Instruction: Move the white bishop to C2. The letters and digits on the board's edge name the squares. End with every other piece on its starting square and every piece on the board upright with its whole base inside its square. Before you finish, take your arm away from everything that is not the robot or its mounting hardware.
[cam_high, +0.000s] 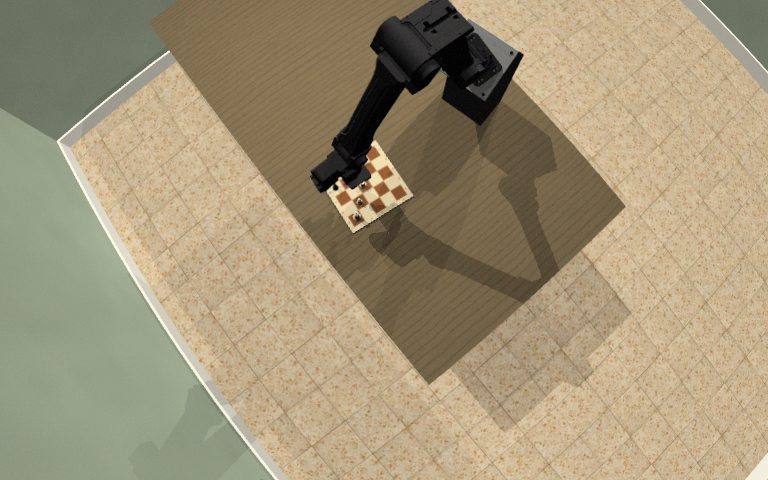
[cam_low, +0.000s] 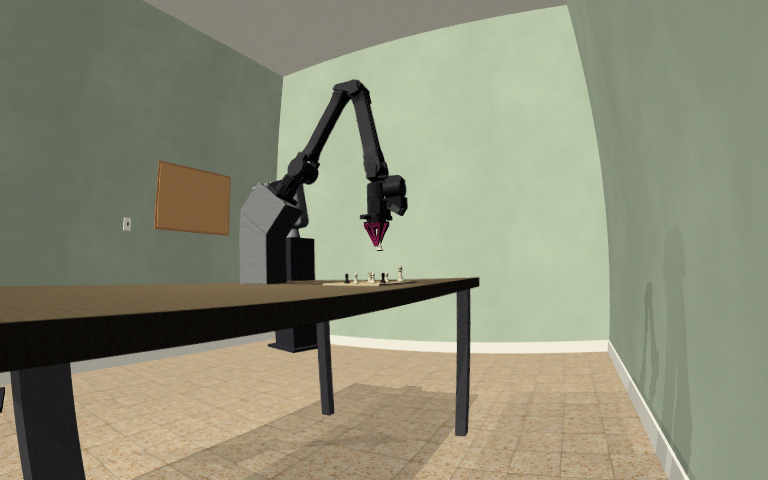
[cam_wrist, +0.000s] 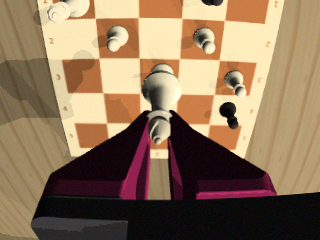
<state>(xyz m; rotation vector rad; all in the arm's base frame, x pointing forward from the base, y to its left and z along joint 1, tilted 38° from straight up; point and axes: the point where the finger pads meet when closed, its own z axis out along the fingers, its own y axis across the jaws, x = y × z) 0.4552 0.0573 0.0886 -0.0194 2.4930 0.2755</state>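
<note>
Right now the small chessboard is 13 cm below my hand and 3 cm behind it. The rest, counted from my hand: large white piece: 10 cm below, 8 cm to the left, 4 cm ahead; white bishop: 1 cm ahead.
</note>
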